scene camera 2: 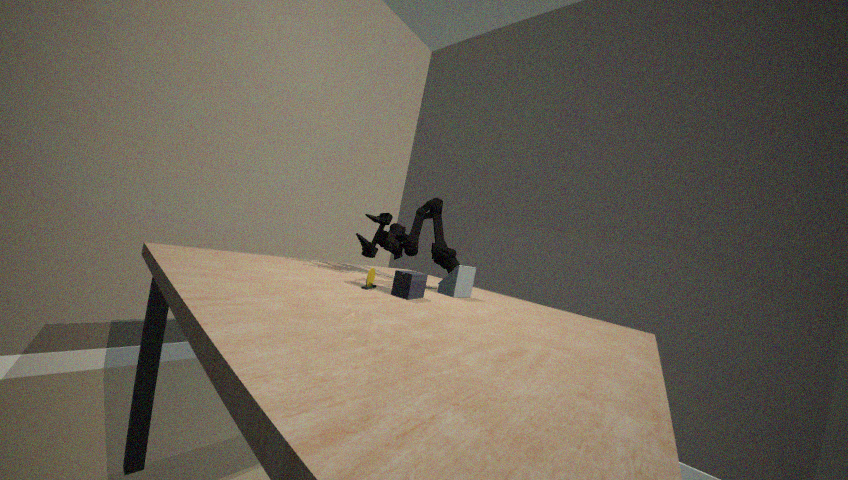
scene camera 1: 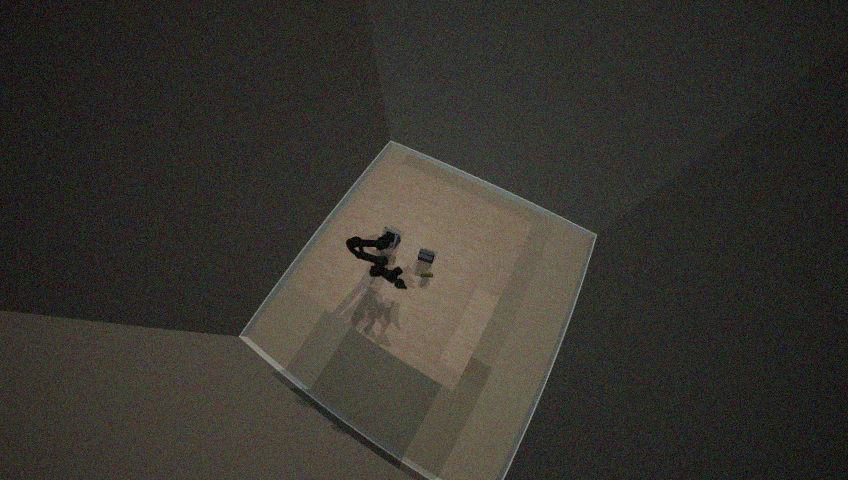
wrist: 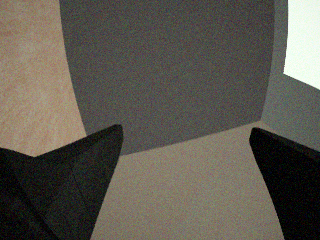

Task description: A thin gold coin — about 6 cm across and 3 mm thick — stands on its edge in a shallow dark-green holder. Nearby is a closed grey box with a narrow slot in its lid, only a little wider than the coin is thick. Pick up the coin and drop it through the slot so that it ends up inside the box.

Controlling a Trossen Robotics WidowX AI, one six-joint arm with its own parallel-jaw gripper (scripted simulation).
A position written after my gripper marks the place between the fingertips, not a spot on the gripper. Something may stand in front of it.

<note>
My gripper (scene camera 2: 361, 223) is open, with nothing in its grasp.
My gripper shows as well in the wrist view (wrist: 189, 133).
</note>
